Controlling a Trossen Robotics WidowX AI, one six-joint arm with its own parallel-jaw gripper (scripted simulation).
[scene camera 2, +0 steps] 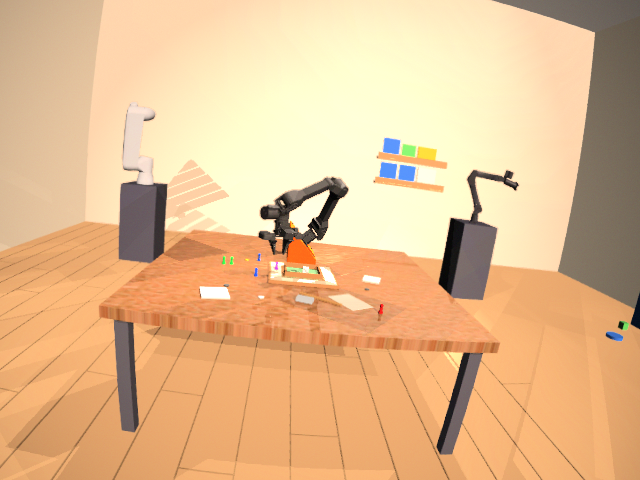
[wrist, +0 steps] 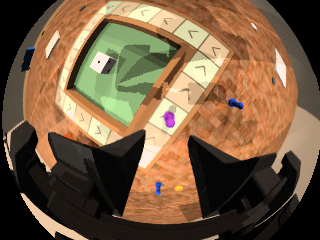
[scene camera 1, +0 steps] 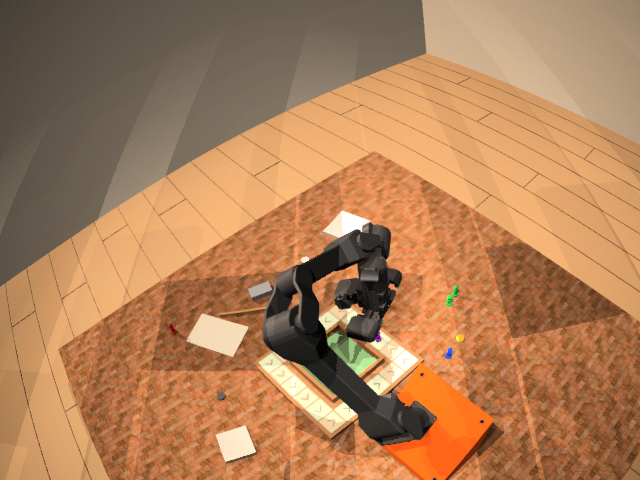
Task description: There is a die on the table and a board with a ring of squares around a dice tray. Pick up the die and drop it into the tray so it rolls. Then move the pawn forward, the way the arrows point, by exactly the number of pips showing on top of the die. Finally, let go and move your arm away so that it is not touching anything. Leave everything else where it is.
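Observation:
Green dice tray [scene camera 1: 358, 359], [wrist: 141, 58]. My gripper [scene camera 1: 376, 325], [scene camera 2: 278, 254], [wrist: 167, 137].

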